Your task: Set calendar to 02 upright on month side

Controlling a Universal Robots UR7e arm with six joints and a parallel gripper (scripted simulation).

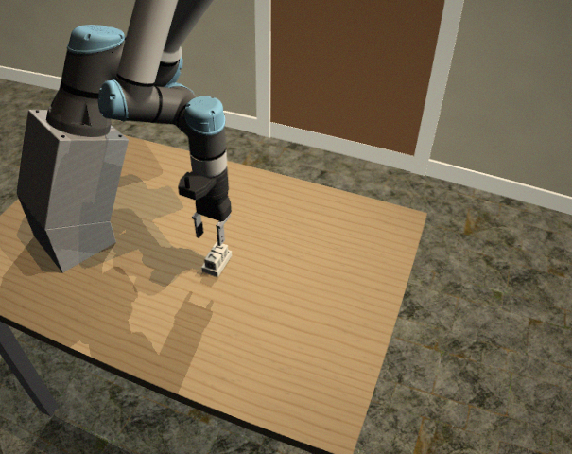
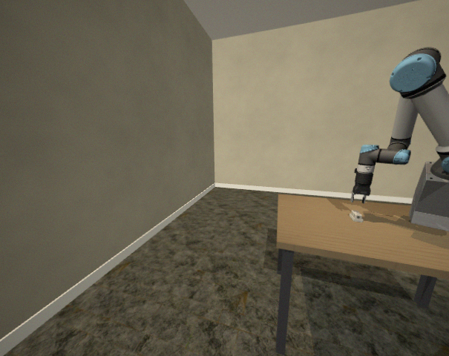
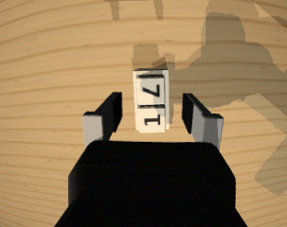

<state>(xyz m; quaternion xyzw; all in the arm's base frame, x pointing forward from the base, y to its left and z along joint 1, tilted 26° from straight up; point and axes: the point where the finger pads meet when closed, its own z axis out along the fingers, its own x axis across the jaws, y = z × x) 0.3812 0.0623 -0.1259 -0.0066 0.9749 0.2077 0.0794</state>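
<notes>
Now: hand 9 cm above the digit cube. Round my hand: calendar tray: 2 cm to the left, 11 cm below.
</notes>
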